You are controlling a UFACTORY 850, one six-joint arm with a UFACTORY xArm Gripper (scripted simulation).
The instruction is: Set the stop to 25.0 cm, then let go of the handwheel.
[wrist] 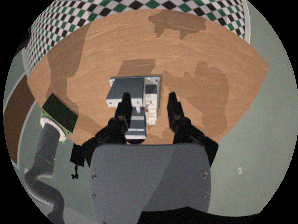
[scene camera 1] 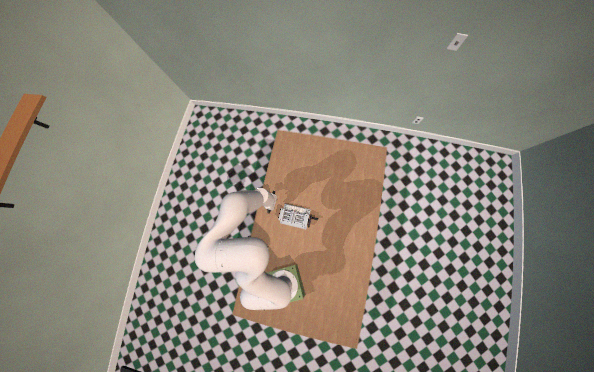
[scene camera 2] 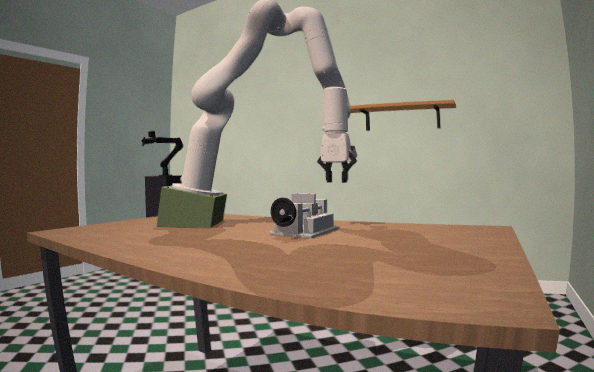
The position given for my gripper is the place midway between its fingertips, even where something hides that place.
Note:
In view: my gripper (scene camera 2: 336,182).
My gripper is seen too in the wrist view (wrist: 149,99).

